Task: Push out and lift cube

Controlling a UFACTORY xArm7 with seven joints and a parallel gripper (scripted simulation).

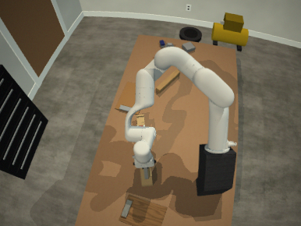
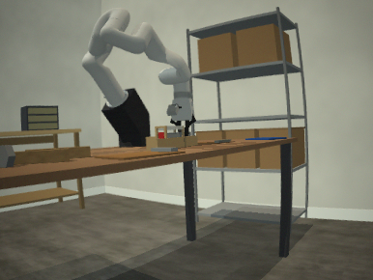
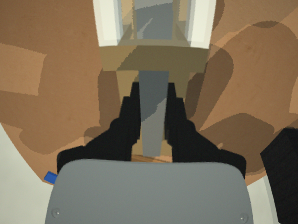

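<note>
My gripper is now 50 mm short of the red cube, 230 mm to the left of it and 10 mm above it. From my hand the other things lie so: wooden channel 30 mm ahead, 150 mm to the right, 10 mm below.
</note>
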